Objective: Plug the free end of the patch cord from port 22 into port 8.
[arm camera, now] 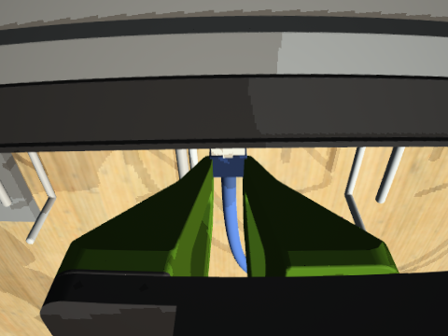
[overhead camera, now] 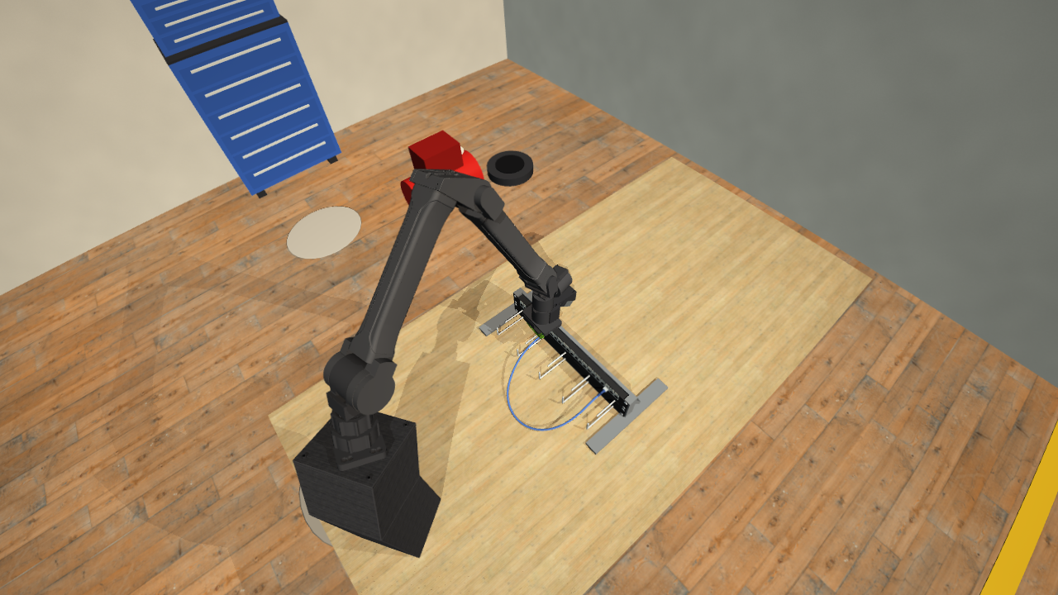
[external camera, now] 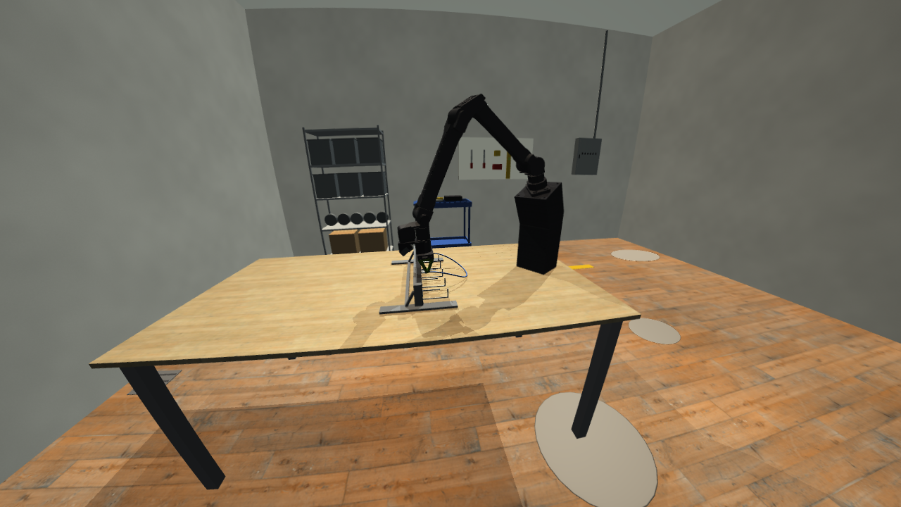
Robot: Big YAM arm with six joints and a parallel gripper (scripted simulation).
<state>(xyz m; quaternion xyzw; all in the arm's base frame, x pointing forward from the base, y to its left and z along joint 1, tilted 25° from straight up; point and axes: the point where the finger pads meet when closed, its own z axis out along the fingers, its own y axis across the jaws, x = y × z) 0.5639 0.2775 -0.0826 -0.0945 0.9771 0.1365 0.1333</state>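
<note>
The cord plug lies 2 cm ahead of my hand and 1 cm to the left of it.
</note>
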